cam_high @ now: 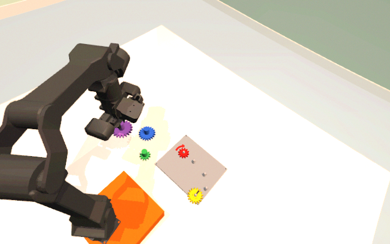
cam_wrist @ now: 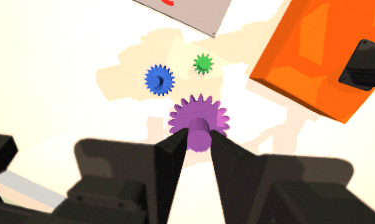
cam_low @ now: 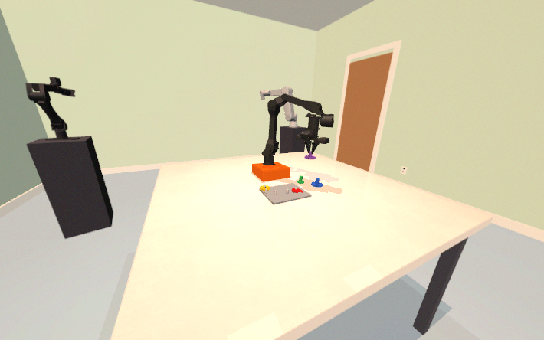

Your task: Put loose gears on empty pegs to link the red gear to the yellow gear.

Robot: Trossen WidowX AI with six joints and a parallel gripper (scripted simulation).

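The grey board is 6 cm ahead of my gripper tip, 24 cm to the right of it and 16 cm below it. The rest, counted from my gripper tip: small green gear 1 cm ahead, 7 cm to the right, 15 cm below; blue gear 8 cm ahead, 2 cm to the right, 15 cm below; purple gear 1 cm below.
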